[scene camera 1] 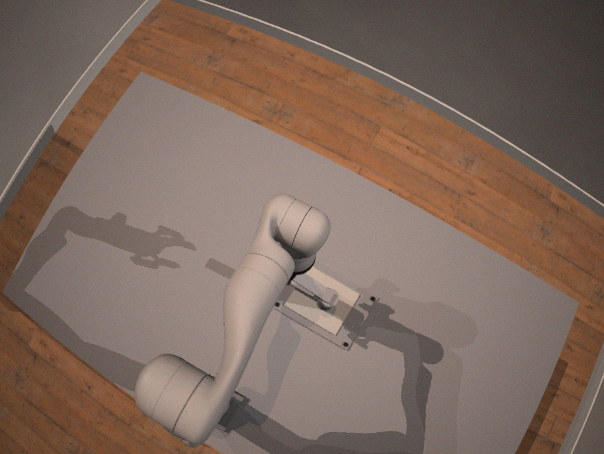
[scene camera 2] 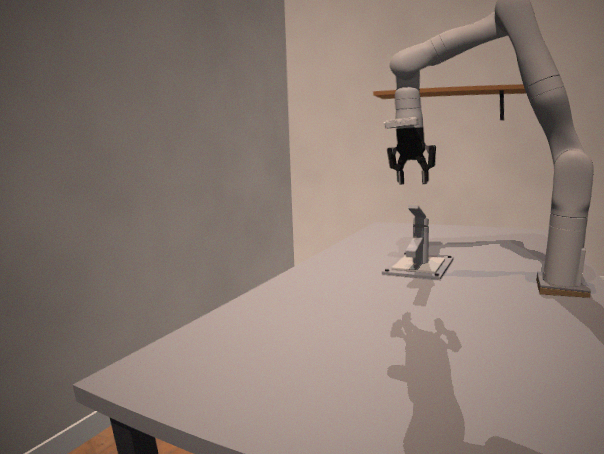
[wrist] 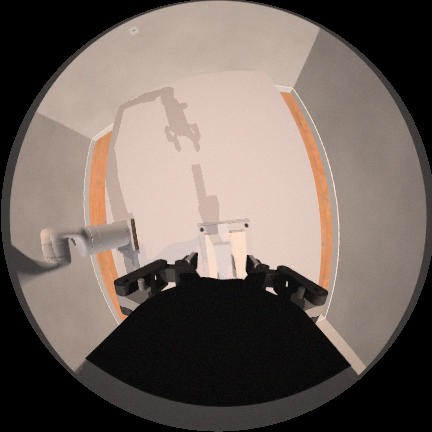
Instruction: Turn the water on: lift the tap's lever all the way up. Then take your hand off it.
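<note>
The grey tap (scene camera 1: 327, 299) (scene camera 2: 424, 245) (wrist: 221, 252) stands upright on its base plate (scene camera 1: 320, 329) (scene camera 2: 392, 273) (wrist: 225, 221). In scene camera 2, its lever (scene camera 2: 417, 212) slants upward from the top of the column, with its free end high. The frames do not show whether it is at its upper stop. The spout (scene camera 2: 413, 247) juts out below it. My gripper (scene camera 2: 412, 180) (wrist: 221, 260) is open and empty, pointing down above the lever. A visible gap separates the fingertips from the lever. In scene camera 1 my arm hides the gripper and part of the base plate.
The grey table (scene camera 1: 175, 150) (scene camera 2: 250, 350) (wrist: 250, 135) bears the tap and the arm's base (scene camera 2: 565, 250) (wrist: 107, 236), which is to the right of the tap in scene camera 2. A wooden shelf (scene camera 2: 460, 91) is on the wall behind the arm. Arm shadows fall across the table.
</note>
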